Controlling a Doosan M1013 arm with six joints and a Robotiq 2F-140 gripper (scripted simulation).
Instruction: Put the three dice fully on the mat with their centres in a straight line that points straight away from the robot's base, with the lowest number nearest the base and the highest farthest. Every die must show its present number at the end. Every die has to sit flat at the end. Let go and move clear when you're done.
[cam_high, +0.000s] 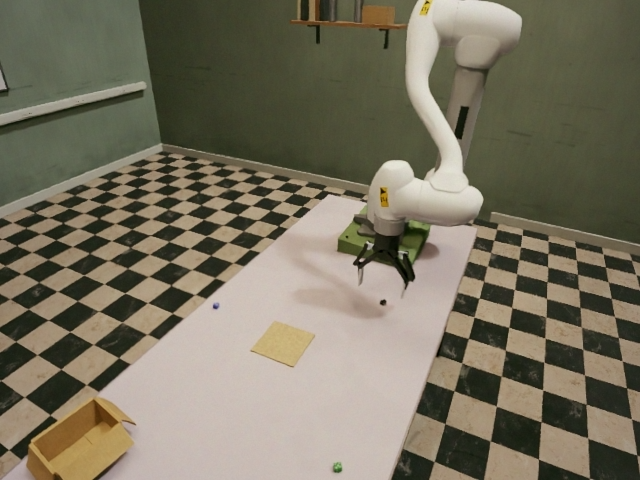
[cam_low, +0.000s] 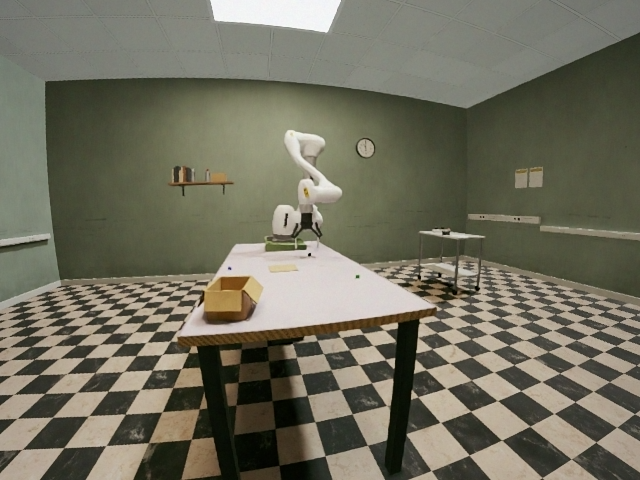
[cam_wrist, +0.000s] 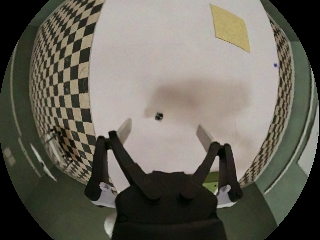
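Now: the black die 1 cm ahead of my hand, 1 cm to the left of it and 5 cm below it. Also, from my hand: green die (59 cm ahead, 6 cm to the left, 5 cm below); then blue die (23 cm ahead, 48 cm to the right, 5 cm below); then yellow mat (29 cm ahead, 22 cm to the right, 6 cm below).
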